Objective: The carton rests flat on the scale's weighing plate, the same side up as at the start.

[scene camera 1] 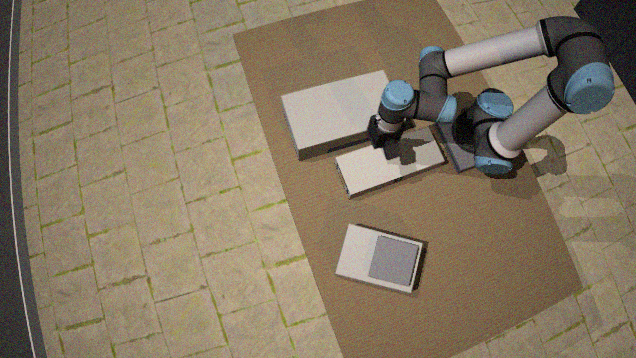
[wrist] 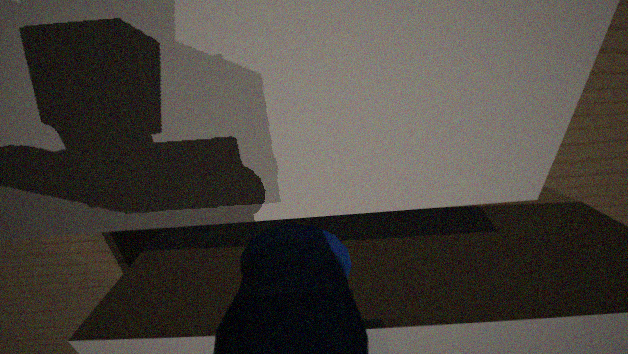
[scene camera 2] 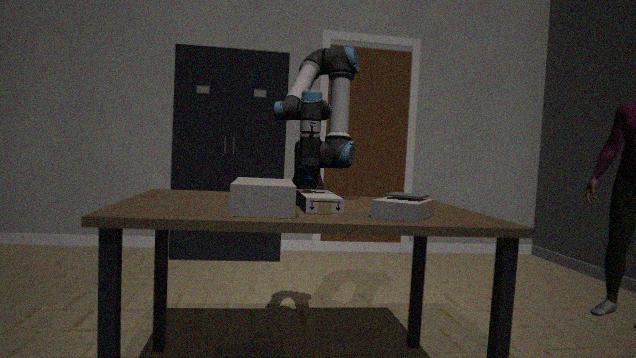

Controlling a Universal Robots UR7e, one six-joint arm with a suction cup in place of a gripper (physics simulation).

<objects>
carton: scene camera 1; wrist; scene camera 2 323, 202
scale: scene camera 1; scene camera 2; not seen in the wrist view (out of frame)
same spot on carton: (scene camera 1: 365, 170) = (wrist: 434, 71)
same spot on scale: (scene camera 2: 409, 207) = (scene camera 1: 337, 264)
</objects>
